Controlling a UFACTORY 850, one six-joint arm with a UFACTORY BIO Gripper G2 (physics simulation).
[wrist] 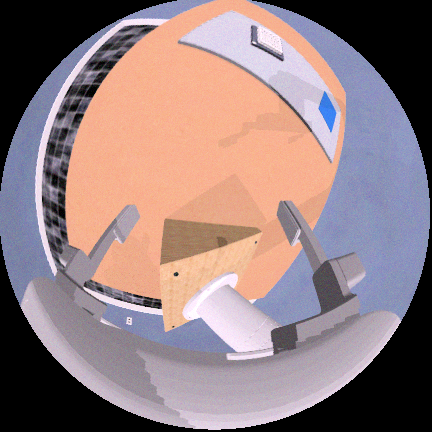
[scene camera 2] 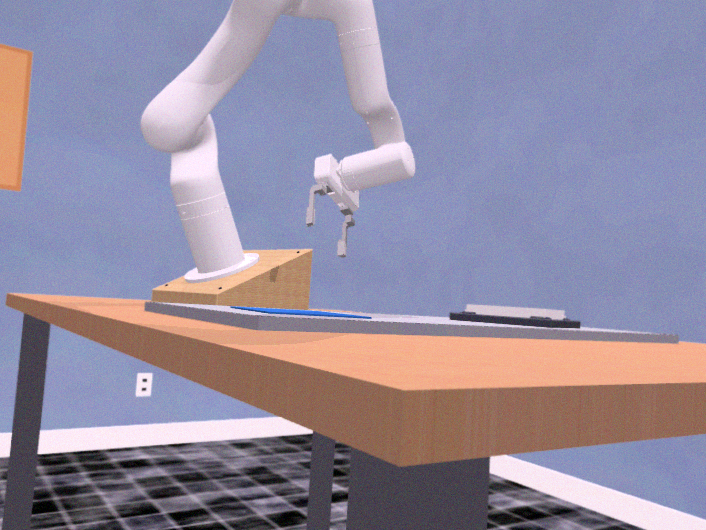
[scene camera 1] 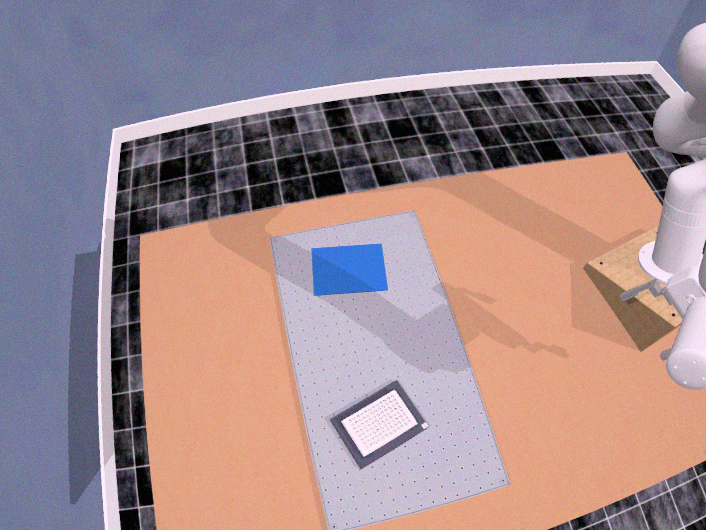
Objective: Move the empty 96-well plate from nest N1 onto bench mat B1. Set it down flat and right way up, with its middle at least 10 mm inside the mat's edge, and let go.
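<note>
The white 96-well plate (scene camera 1: 380, 422) (scene camera 2: 515, 311) (wrist: 270, 39) sits in the dark frame of nest N1 (scene camera 1: 369, 460) (scene camera 2: 516, 321) (wrist: 266, 49), on the grey perforated board. The blue bench mat B1 (scene camera 1: 349, 269) (scene camera 2: 302, 312) (wrist: 327, 111) lies flat on the same board, with a shadow across part of it in scene camera 1. My gripper (scene camera 2: 325, 236) (wrist: 209, 223) is open, with its fingers wide apart and no object between them. It is high above the table near the arm's base, well away from the plate and the mat.
The grey perforated board (scene camera 1: 456, 450) (scene camera 2: 399, 326) (wrist: 215, 40) lies on the orange table (scene camera 1: 211, 370) (scene camera 2: 513, 365) (wrist: 150, 125). The wooden wedge base (scene camera 1: 621, 259) (scene camera 2: 273, 285) (wrist: 200, 255) carries the arm. A small white piece (scene camera 1: 424, 425) is at one corner of the nest.
</note>
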